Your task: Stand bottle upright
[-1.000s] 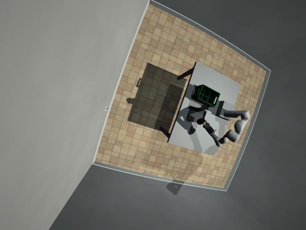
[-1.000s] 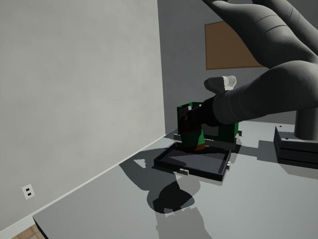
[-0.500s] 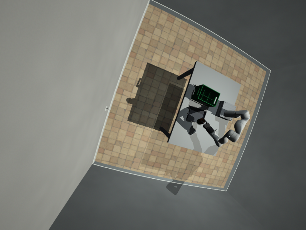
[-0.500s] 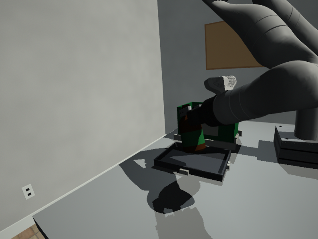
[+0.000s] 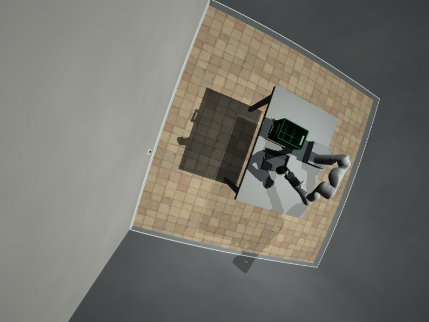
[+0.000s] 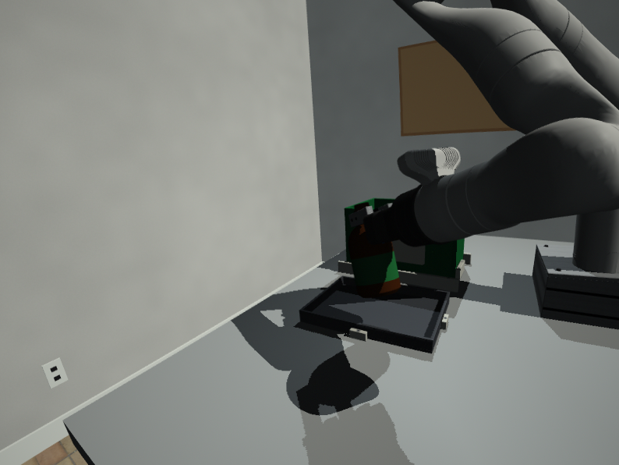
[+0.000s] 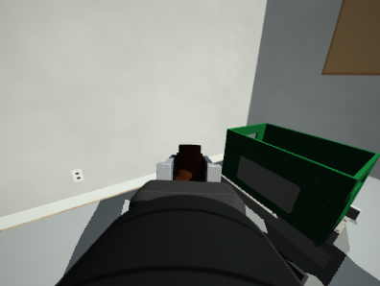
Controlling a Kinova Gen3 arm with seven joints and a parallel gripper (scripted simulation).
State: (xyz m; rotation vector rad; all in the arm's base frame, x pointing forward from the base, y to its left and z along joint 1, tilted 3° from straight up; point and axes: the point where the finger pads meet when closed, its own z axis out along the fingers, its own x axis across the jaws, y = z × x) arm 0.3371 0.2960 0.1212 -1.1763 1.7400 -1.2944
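Right now the brown bottle is 5 cm below my hand and 1 cm behind it. The rest, counted from my hand: green crate (31 cm to the right, 12 cm below, 8 cm ahead); black tray (19 cm below, 5 cm to the right, 1 cm ahead).
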